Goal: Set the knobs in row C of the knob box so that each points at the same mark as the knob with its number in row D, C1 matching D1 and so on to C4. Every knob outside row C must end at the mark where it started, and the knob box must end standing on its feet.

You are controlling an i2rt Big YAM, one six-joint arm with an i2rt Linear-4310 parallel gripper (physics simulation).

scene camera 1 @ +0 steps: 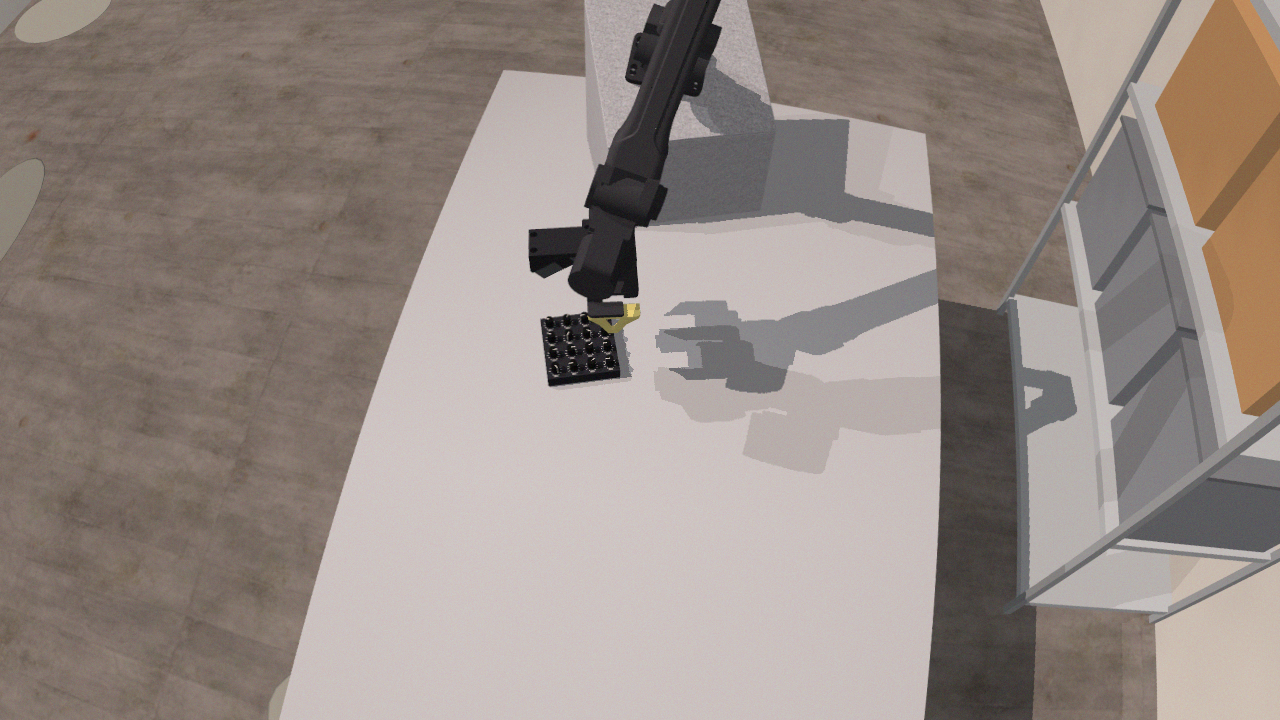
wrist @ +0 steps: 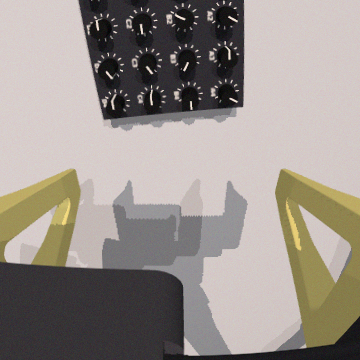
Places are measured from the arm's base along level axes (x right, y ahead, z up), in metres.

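Pixels of known places: gripper, between the fingertips: [scene camera 1: 610, 302] [wrist: 177, 179].
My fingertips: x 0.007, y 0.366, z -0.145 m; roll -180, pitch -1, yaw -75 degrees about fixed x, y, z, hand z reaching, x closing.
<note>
Ahead of a thing's pixels: the offset from my fingertips to its top centre. Level surfaces: height alone.
The black knob box @(dy +0.018, dx +0.044, dz -0.079 m) [scene camera 1: 583, 378] [wrist: 167, 60] lies flat, knobs up, on the white table. In the wrist view its row 1 is cut off at the top. Knob C2 @(dy +0.036, dx +0.052, dz -0.079 m) [wrist: 142, 23] points down, while D2 @(dy +0.061, dx +0.043, dz -0.079 m) [wrist: 101, 29] points up. C3 @(dy +0.026, dx +0.027, dz -0.079 m) [wrist: 148, 63] and D3 @(dy +0.051, dx +0.018, dz -0.079 m) [wrist: 108, 68] both point down and right. C4 @(dy +0.017, dx +0.002, dz -0.079 m) [wrist: 152, 98] points nearly up; D4 @(dy +0.042, dx -0.007, dz -0.079 m) [wrist: 115, 104] points up, leaning slightly right. My gripper [wrist: 177, 179] is open and empty, above the table beyond the row 4 edge in the wrist view. One yellow finger [scene camera 1: 626, 313] shows beside the box's upper right corner.
The white table @(dz -0.118 m) [scene camera 1: 626, 537] extends around the box. A grey block [scene camera 1: 716, 174] stands at the arm's base. A shelf rack [scene camera 1: 1019, 447] with grey and orange bins stands beyond the table's right edge. Shadows of the arm fall right of the box.
</note>
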